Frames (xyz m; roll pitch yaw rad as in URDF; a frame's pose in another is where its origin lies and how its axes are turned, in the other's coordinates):
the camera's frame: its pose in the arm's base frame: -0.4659 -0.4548 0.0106 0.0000 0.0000 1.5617
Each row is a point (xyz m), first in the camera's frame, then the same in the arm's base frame.
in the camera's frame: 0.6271 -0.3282 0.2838
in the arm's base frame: -0.1320 0.1693 0.2944
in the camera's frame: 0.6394 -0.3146 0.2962
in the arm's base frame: -0.1455 0.1817 0.3068
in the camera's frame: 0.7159 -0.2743 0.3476
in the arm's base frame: -0.1851 0.2586 0.3582
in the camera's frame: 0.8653 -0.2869 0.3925
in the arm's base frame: -0.1711 0.4079 0.4031
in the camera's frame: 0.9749 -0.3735 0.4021
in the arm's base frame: -0.0835 0.5167 0.4127
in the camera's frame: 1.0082 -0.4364 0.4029
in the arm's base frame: -0.0203 0.5494 0.4135
